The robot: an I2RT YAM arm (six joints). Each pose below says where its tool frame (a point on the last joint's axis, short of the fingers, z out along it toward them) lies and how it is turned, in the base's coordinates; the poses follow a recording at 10 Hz.
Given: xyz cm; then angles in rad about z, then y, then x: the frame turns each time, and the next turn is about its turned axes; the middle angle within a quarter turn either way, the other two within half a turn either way.
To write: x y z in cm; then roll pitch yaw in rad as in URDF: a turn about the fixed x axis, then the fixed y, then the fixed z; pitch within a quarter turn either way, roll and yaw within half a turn. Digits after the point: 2 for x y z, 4 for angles.
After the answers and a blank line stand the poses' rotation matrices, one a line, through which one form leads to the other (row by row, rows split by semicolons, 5 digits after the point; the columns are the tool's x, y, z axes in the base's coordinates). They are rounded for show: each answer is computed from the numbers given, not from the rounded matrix.
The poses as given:
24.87, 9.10, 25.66, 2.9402, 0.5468, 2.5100
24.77, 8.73, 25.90, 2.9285, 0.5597, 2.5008
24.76, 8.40, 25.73, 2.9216, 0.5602, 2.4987
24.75, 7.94, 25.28, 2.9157, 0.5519, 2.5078
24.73, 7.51, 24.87, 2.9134, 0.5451, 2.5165
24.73, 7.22, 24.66, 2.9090, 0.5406, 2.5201
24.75, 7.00, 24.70, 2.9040, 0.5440, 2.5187
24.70, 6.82, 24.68, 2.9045, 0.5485, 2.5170
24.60, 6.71, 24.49, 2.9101, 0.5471, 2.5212
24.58, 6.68, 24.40, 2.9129, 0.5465, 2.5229
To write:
24.87, 9.10, 25.66, 2.5100, 0.5468, 2.9402
24.77, 8.73, 25.90, 2.5008, 0.5597, 2.9285
24.76, 8.40, 25.73, 2.4987, 0.5602, 2.9216
24.75, 7.94, 25.28, 2.5078, 0.5519, 2.9157
24.73, 7.51, 24.87, 2.5165, 0.5451, 2.9134
24.73, 7.22, 24.66, 2.5201, 0.5406, 2.9090
24.75, 7.00, 24.70, 2.5187, 0.5440, 2.9040
24.70, 6.82, 24.68, 2.5170, 0.5485, 2.9045
24.60, 6.71, 24.49, 2.5212, 0.5471, 2.9101
24.58, 6.68, 24.40, 2.5229, 0.5465, 2.9129

-0.83693 -0.13935 0.52928; 0.17087 0.85219 0.49455; -0.51996 0.50434 -0.68941
-0.82825 -0.14070 0.54241; 0.17921 0.85062 0.49430; -0.53093 0.50661 -0.67931
-0.82673 -0.13622 0.54586; 0.18487 0.85059 0.49226; -0.53136 0.50788 -0.67803
-0.82990 -0.12213 0.54439; 0.19072 0.85486 0.48253; -0.52431 0.50428 -0.68615
-0.83291 -0.11211 0.54194; 0.19343 0.85853 0.47489; -0.51850 0.50037 -0.69339
-0.83431 -0.10419 0.54136; 0.19763 0.86019 0.47013; -0.51465 0.49922 -0.69708
-0.83161 -0.10230 0.54586; 0.20139 0.86044 0.46806; -0.51756 0.49917 -0.69495
-0.82944 -0.10584 0.54848; 0.20042 0.86012 0.46906; -0.52141 0.49899 -0.69220
-0.83126 -0.10768 0.54536; 0.19594 0.86133 0.46874; -0.52021 0.49650 -0.69489
-0.83210 -0.10888 0.54383; 0.19368 0.86176 0.46889; -0.51970 0.49550 -0.69598

